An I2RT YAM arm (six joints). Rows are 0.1 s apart.
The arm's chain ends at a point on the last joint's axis. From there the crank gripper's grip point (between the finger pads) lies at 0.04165 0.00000 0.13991 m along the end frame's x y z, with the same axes.
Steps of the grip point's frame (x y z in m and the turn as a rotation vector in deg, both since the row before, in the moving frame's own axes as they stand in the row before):
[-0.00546 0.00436 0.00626 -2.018 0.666 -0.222]
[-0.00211 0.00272 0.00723 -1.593 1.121 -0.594]
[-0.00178 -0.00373 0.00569 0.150 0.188 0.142]
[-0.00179 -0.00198 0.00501 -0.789 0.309 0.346]
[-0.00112 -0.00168 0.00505 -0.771 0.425 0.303]
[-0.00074 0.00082 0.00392 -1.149 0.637 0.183]
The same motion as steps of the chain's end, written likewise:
[-0.00709 -0.00039 0.00684 -2.018 0.666 -0.222]
[-0.00486 -0.00071 0.00812 -1.593 1.121 -0.594]
[-0.00224 -0.00347 0.00583 0.150 0.188 0.142]
[-0.00254 -0.00416 0.00525 -0.789 0.309 0.346]
[-0.00215 -0.00378 0.00538 -0.771 0.425 0.303]
[-0.00229 -0.00212 0.00442 -1.149 0.637 0.183]

